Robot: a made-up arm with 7 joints.
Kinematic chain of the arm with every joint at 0, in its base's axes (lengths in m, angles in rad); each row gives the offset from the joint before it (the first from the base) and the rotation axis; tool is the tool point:
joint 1: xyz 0 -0.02 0.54 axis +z
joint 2: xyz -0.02 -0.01 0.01 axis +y
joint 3: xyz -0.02 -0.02 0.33 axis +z
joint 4: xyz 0.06 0 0.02 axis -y
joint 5: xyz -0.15 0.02 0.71 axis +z
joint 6: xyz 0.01 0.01 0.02 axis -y
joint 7: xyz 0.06 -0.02 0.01 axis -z
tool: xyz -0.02 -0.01 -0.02
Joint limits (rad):
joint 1: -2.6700..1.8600
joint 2: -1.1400..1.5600
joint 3: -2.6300..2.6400
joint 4: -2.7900..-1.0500
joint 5: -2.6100..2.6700
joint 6: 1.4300..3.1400
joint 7: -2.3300..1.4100
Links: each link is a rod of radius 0.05 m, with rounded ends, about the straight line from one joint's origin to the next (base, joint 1, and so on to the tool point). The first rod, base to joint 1, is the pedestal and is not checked.
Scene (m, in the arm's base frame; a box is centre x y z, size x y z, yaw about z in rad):
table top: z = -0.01
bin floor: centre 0.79 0.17 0 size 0.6 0.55 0.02 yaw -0.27
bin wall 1: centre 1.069 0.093 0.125 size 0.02 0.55 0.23 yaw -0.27
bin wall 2: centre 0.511 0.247 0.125 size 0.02 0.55 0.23 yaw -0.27
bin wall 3: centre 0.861 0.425 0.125 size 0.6 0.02 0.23 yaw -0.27
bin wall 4: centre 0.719 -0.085 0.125 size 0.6 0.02 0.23 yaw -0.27
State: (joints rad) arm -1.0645 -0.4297 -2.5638 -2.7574 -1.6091 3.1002 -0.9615
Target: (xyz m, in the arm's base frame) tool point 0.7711 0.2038 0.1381
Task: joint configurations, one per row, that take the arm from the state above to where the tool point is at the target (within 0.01 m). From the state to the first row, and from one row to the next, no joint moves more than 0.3 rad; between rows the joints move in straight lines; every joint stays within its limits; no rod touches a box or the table.
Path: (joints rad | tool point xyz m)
1: -0.8449 -0.3287 -2.2993 -2.6657 -1.6109 3.0881 -0.9725 | -0.5488 -0.1449 0.2237
2: -0.6254 -0.2277 -2.0348 -2.5740 -1.6127 3.0760 -0.9835 | -0.5230 -0.3916 0.3218
3: -0.4058 -0.1267 -1.7704 -2.4823 -1.6145 3.0639 -0.9945 | -0.3520 -0.6185 0.4123
4: -0.1862 -0.0257 -1.5059 -2.3906 -1.6163 3.0519 -1.0055 | -0.0603 -0.7456 0.4806
5: 0.0333 0.0753 -1.2414 -2.2989 -1.6181 3.0398 -1.0164 | 0.2843 -0.7158 0.5168
6: 0.2529 0.1763 -0.9769 -2.2072 -1.6199 3.0277 -1.0274 | 0.5905 -0.5158 0.5185
7: 0.4725 0.2772 -0.7125 -2.1155 -1.6216 3.0156 -1.0384 | 0.7711 -0.1832 0.4914
8: 0.6920 0.3782 -0.4480 -2.0238 -1.6234 3.0035 -1.0494 | 0.7711 0.2038 0.4477
9: 0.6978 0.5775 -0.4474 -1.9339 -1.6105 2.9591 -1.0535 | 0.7837 0.2110 0.3499
10: 0.7036 0.7767 -0.4468 -1.8440 -1.5975 2.9147 -1.0576 | 0.7841 0.2114 0.2460
11: 0.7094 0.9759 -0.4462 -1.7541 -1.5846 2.8703 -1.0618 | 0.7711 0.2038 0.1381

